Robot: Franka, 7 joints.
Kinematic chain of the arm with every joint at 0, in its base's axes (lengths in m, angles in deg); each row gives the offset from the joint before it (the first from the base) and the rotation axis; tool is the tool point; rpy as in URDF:
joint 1: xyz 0 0 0.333 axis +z
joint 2: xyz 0 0 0 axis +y
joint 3: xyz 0 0 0.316 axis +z
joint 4: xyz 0.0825 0 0 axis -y
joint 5: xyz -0.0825 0 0.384 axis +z
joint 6: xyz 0 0 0 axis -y
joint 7: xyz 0.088 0 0 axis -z
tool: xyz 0 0 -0.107 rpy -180 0 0
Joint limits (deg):
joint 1: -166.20..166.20
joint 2: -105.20..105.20
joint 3: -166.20..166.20
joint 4: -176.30..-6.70
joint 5: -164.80..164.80
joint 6: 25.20..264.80
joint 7: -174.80..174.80
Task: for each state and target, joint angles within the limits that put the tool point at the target. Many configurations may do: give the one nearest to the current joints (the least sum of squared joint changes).
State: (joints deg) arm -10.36 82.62 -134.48 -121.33 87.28 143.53 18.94
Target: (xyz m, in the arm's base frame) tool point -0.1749 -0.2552 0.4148
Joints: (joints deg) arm 5.65 78.75 -120.39 -168.67 85.37 133.47 18.94
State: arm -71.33 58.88 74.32 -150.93 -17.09 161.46 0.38
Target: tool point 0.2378 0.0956 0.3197
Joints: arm -118.46 84.63 94.31 -176.30 -11.48 125.68 0.38
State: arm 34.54 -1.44 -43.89 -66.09 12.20 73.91 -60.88
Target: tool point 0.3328 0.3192 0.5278
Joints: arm 58.85 -0.81 -19.43 -101.31 15.21 56.15 -60.88
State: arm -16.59 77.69 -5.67 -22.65 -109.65 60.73 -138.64
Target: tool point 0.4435 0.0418 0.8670
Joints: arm 18.61 44.08 -16.03 -6.70 -122.09 37.93 -138.64
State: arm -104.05 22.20 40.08 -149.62 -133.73 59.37 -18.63
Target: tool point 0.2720 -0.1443 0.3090
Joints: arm -77.68 2.92 67.74 -174.18 -134.27 36.14 -18.63
